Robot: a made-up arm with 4 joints. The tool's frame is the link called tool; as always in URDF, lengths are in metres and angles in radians. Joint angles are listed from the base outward. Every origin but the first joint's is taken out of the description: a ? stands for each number. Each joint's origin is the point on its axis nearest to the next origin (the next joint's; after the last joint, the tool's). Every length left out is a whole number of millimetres.
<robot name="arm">
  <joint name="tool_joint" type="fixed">
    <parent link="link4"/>
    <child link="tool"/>
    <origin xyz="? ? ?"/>
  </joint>
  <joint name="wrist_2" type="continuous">
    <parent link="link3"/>
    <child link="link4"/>
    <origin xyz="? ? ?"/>
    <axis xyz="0 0 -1"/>
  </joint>
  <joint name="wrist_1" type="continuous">
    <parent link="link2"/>
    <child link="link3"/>
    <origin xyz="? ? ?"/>
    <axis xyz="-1 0 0"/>
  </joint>
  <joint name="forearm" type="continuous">
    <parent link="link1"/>
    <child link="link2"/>
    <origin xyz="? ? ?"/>
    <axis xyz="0 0 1"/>
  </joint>
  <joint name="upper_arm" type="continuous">
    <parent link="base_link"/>
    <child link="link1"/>
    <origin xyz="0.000 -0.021 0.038"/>
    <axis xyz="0 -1 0"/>
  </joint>
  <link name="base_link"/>
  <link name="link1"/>
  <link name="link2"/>
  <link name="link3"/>
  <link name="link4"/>
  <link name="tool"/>
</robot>
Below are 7 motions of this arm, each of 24 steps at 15 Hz.
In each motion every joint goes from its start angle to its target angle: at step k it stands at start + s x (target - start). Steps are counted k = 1, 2, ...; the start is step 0. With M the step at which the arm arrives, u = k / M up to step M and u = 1 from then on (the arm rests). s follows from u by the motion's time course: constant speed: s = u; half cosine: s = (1 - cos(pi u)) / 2; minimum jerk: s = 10 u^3 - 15 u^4 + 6 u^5.
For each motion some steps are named. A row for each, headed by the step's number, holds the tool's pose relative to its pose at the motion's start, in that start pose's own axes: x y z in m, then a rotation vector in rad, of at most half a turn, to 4 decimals.
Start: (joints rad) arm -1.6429 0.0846 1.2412 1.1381
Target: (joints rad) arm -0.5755 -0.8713 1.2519 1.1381
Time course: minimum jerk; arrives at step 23
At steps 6, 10, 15, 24:
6: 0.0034 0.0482 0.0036 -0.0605 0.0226 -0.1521
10: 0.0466 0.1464 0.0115 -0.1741 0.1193 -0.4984
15: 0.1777 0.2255 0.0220 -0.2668 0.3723 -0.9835
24: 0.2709 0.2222 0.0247 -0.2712 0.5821 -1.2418

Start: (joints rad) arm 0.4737 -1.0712 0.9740 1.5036
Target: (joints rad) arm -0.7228 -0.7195 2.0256 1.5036
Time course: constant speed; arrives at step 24
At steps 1, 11, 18, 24:
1: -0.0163 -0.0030 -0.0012 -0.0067 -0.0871 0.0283
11: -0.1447 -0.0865 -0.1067 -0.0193 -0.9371 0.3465
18: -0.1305 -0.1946 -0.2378 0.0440 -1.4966 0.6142
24: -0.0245 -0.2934 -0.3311 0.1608 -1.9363 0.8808

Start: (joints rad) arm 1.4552 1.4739 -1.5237 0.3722
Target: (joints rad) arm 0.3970 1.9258 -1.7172 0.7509
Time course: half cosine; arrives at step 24
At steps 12, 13, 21, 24:
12: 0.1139 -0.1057 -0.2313 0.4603 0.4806 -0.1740
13: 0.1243 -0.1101 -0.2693 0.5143 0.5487 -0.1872
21: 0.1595 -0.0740 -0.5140 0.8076 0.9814 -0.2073
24: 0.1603 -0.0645 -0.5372 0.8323 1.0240 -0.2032

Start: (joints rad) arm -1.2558 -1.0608 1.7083 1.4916
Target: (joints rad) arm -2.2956 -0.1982 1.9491 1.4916
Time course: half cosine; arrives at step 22
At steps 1, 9, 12, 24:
1: -0.0018 -0.0019 -0.0013 0.0042 -0.0062 0.0020
9: -0.0821 -0.1398 -0.1288 0.3124 -0.4065 0.1729
12: -0.0787 -0.2196 -0.2273 0.5086 -0.6113 0.3068
24: 0.0531 -0.3370 -0.4195 0.9217 -0.9181 0.6469

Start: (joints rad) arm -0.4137 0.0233 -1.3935 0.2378
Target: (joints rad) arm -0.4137 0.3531 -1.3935 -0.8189
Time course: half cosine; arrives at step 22
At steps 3, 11, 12, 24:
3: 0.0021 0.0009 0.0022 -0.0031 0.0143 0.0504
11: 0.0269 0.0021 0.0246 0.0043 0.1644 0.5563
12: 0.0316 0.0012 0.0282 0.0121 0.1882 0.6350
24: 0.0676 -0.0095 0.0483 0.0980 0.3276 1.1052

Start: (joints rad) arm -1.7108 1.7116 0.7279 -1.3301
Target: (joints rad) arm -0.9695 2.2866 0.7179 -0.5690
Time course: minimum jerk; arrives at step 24
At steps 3, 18, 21, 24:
3: -0.0002 0.0009 -0.0025 -0.0075 0.0101 -0.0042
18: -0.0718 0.0078 -0.0992 -0.4411 0.4315 -0.1161
21: -0.0823 0.0042 -0.1022 -0.4815 0.4603 -0.1150
24: -0.0842 0.0035 -0.1026 -0.4887 0.4654 -0.1146

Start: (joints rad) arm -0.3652 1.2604 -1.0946 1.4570
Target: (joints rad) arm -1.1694 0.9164 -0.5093 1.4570
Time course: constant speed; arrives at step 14
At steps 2, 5, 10, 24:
2: -0.0192 -0.0238 -0.0342 0.0266 0.0220 -0.0571
5: -0.0575 -0.0542 -0.0793 0.0510 0.0537 -0.1538
10: -0.1404 -0.0863 -0.1328 0.0438 0.1043 -0.3347
24: -0.2147 -0.0922 -0.1525 -0.0100 0.1444 -0.4852

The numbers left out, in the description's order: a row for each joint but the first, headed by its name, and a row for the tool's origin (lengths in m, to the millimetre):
tool: 0.002 0.064 0.000
wrist_2: 0.000 -0.112 0.325
wrist_1: -0.165 -0.022 0.000
forearm: -0.028 0.000 -0.312

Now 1 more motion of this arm.
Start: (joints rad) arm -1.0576 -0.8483 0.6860 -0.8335
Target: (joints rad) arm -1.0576 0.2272 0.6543 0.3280
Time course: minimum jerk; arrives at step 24
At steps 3, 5, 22, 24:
3: -0.0025 -0.0004 -0.0023 -0.0077 -0.0078 -0.0053
5: -0.0100 -0.0019 -0.0095 -0.0299 -0.0322 -0.0212
22: -0.0916 -0.1160 -0.1255 -0.1368 -0.6326 -0.2759
24: -0.0916 -0.1169 -0.1259 -0.1356 -0.6360 -0.2768

